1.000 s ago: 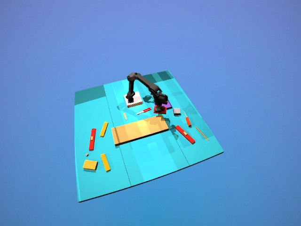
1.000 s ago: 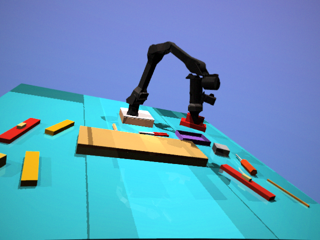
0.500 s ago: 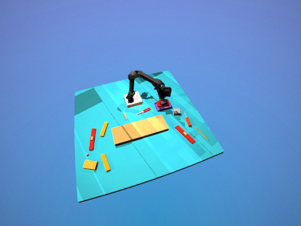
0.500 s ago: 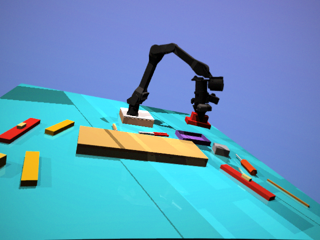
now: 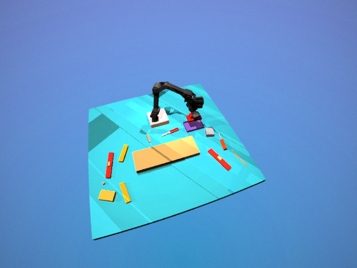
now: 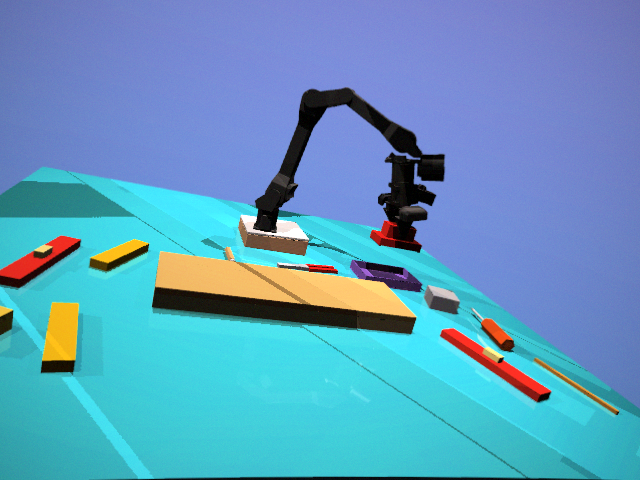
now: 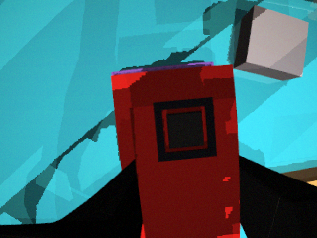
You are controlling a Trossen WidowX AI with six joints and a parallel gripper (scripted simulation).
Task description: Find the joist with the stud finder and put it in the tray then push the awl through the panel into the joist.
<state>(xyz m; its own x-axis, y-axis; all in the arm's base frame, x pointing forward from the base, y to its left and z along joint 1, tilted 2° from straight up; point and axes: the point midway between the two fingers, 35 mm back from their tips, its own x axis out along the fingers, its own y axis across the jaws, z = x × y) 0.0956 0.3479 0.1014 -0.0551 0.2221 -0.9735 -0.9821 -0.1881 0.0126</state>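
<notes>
Right now the purple tray is 11 cm below my gripper tip and 1 cm to the right of it. From my gripper tip the other things lie so: grey block: 12 cm to the left, 11 cm below, 11 cm ahead; then stud finder: 2 cm above, 1 cm to the left; then awl: 42 cm to the right, 12 cm below, 12 cm ahead.
</notes>
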